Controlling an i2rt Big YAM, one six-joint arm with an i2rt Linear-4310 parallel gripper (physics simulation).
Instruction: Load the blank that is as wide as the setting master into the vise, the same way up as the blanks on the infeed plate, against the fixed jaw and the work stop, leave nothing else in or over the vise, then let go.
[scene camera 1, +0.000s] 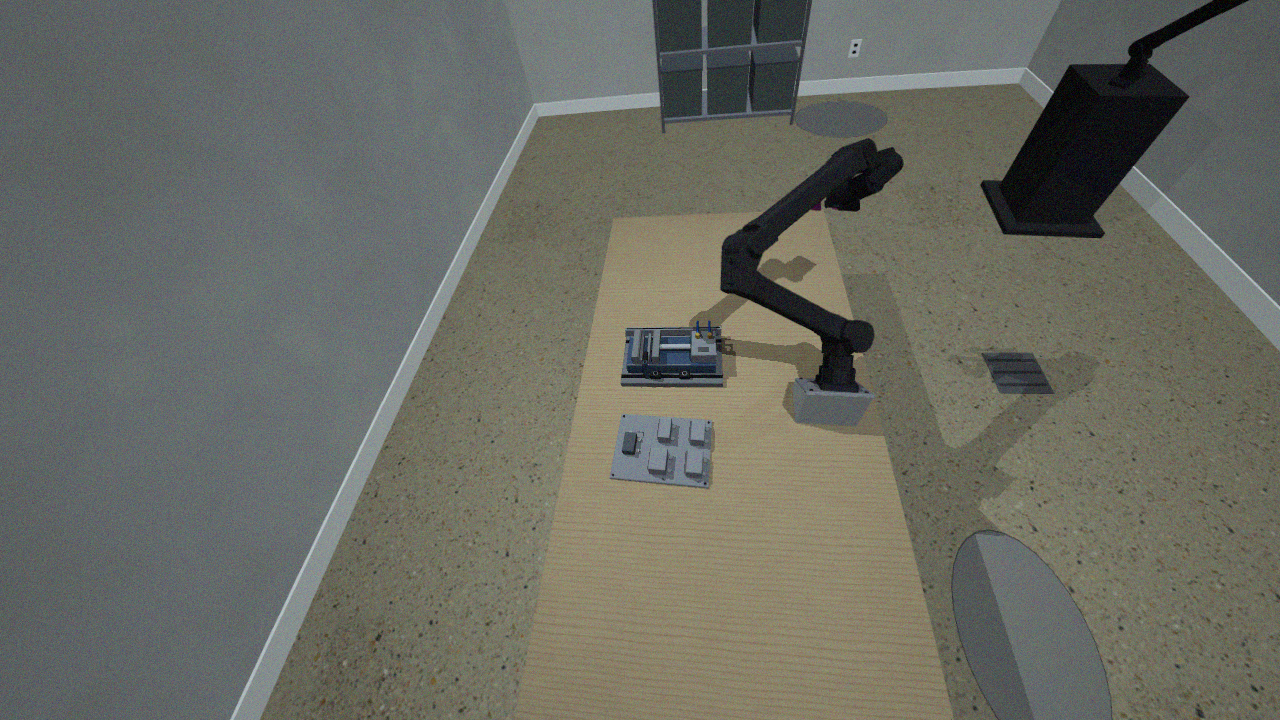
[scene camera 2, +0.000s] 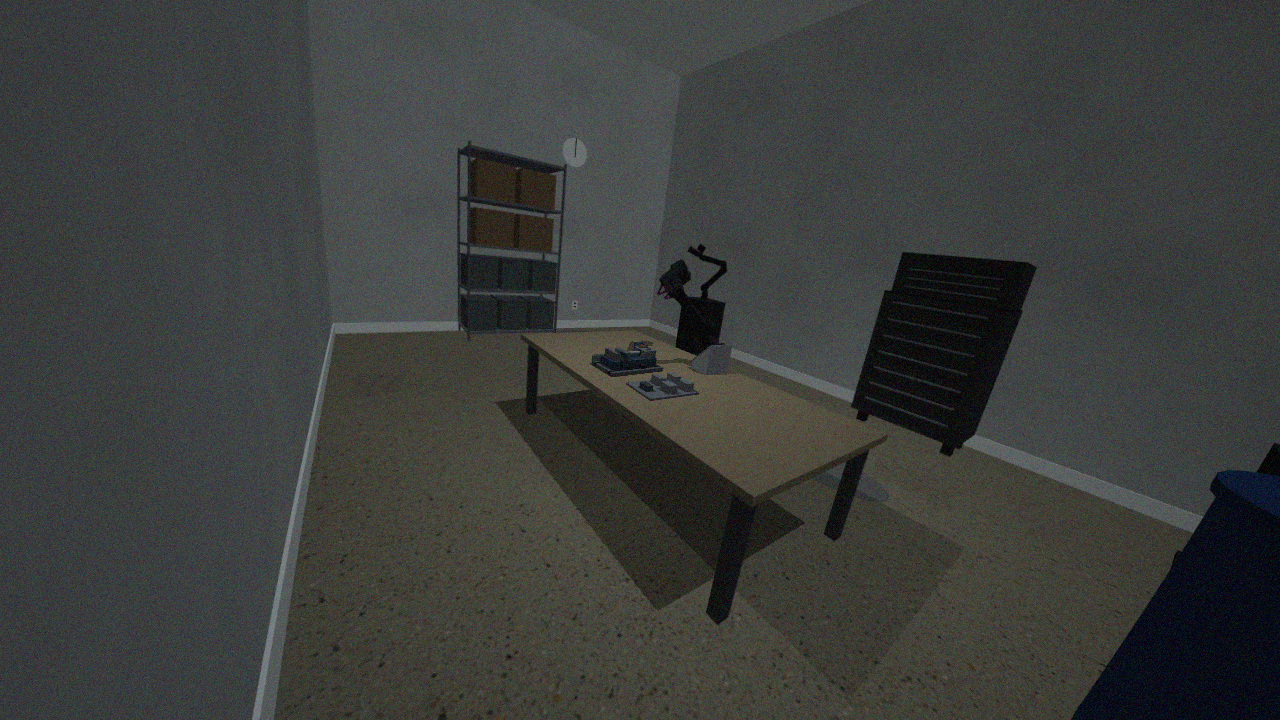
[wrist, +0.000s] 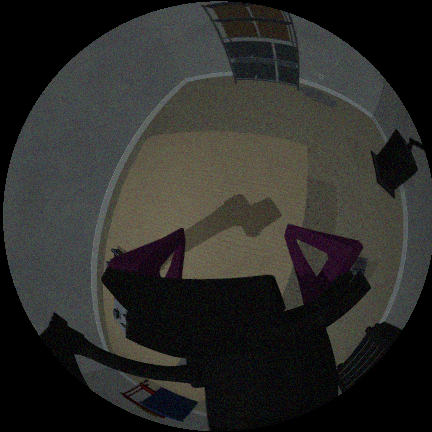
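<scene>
Gripper, mine (scene camera 1: 817, 206), (wrist: 237, 232): open, holding nothing.
</scene>
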